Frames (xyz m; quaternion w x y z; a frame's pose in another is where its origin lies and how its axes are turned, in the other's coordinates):
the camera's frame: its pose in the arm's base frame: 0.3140 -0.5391 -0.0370 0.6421 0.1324 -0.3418 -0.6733
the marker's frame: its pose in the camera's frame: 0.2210 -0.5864 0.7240 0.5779 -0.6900 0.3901 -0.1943
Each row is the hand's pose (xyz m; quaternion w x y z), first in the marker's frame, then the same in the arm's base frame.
Working: the marker's frame: its pose in the arm's base frame: -0.6179 -0.5742 0.1804 0.4649 -0.0375 0.5433 -0.6981

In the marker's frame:
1: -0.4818 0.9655 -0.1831 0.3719 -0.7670 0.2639 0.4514
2: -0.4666 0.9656 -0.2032 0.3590 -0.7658 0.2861 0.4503
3: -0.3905 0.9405 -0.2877 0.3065 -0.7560 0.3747 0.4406
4: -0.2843 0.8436 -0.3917 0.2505 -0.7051 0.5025 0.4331
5: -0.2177 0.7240 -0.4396 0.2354 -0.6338 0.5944 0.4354
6: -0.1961 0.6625 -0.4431 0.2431 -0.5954 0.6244 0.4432
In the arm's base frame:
1: 0.1396 -0.0875 -0.4418 0.3159 0.0589 0.8771 0.3571
2: 0.1199 -0.0835 -0.4570 0.2971 0.0748 0.8795 0.3641
3: 0.0145 -0.0754 -0.5059 0.2182 0.1379 0.8850 0.3876
4: -0.1624 -0.0756 -0.5194 0.1194 0.2488 0.8782 0.3907
5: -0.2995 -0.0896 -0.4742 0.0667 0.3480 0.8630 0.3602
6: -0.3511 -0.1033 -0.4366 0.0609 0.3907 0.8547 0.3364

